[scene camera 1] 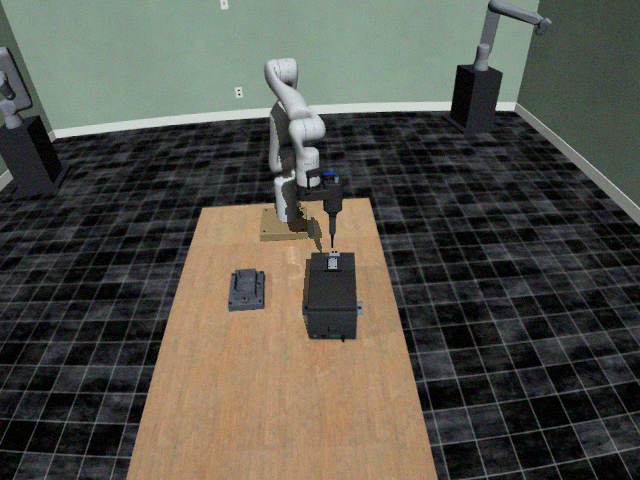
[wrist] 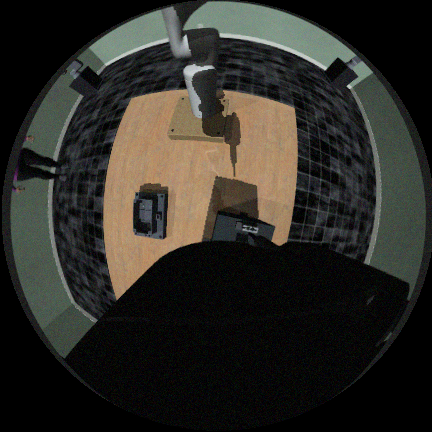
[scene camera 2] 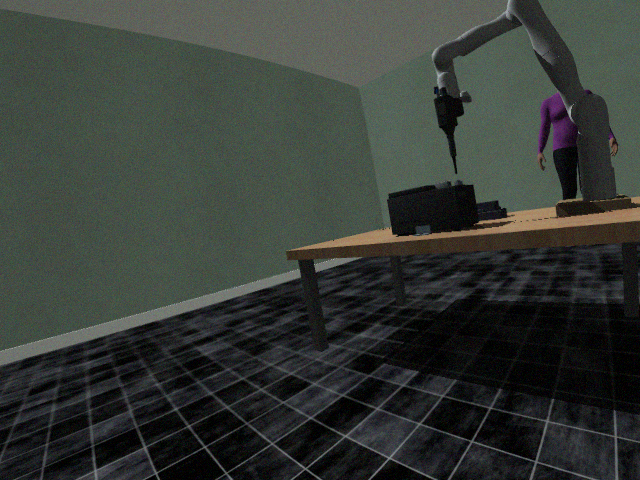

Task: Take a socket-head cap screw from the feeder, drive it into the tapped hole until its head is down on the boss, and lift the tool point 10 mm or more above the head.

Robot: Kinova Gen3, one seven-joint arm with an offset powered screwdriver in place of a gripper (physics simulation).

I see a black screw feeder [scene camera 2: 448, 211].
The black screw feeder also shows in scene camera 1 [scene camera 1: 318, 321] and in the wrist view [wrist: 224, 227].
